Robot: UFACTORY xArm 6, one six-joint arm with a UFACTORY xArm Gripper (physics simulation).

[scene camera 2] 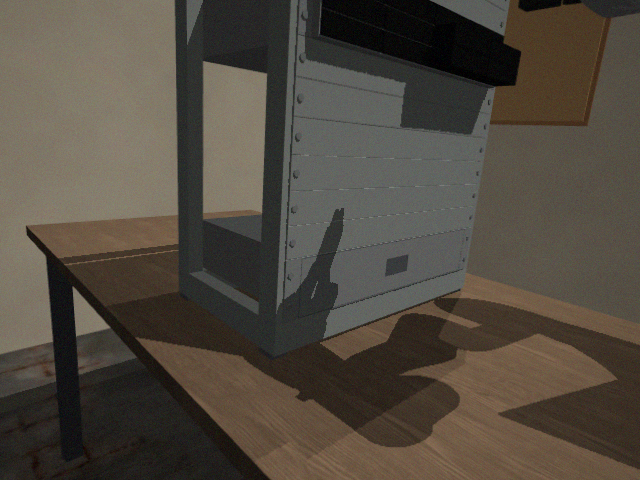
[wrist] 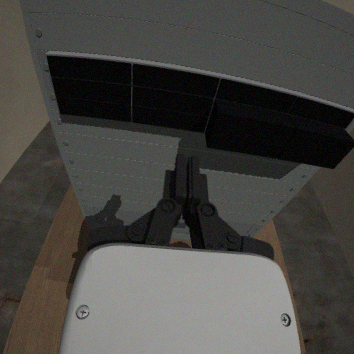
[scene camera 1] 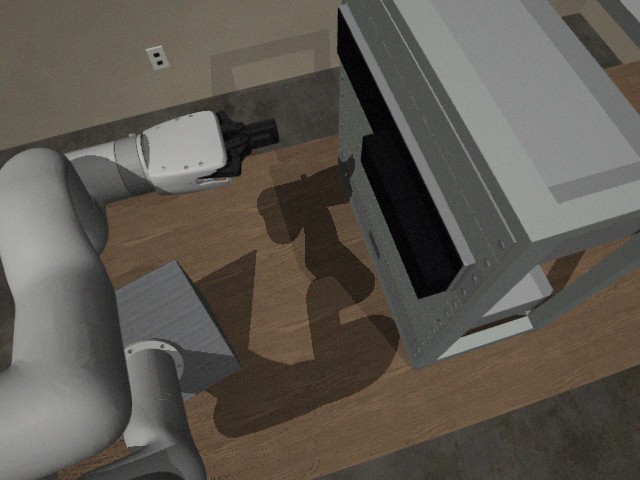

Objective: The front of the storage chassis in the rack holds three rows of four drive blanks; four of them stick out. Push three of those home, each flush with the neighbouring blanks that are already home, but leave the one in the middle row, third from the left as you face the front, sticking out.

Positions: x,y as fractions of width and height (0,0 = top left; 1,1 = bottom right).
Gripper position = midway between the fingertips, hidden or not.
In view: my gripper (scene camera 1: 0.43,0.27) and a grey rack (scene camera 2: 0.53,0.50).
The grey rack also shows in scene camera 1 (scene camera 1: 0.74,0.31). My gripper is seen too in the wrist view (wrist: 0.52,0.48).
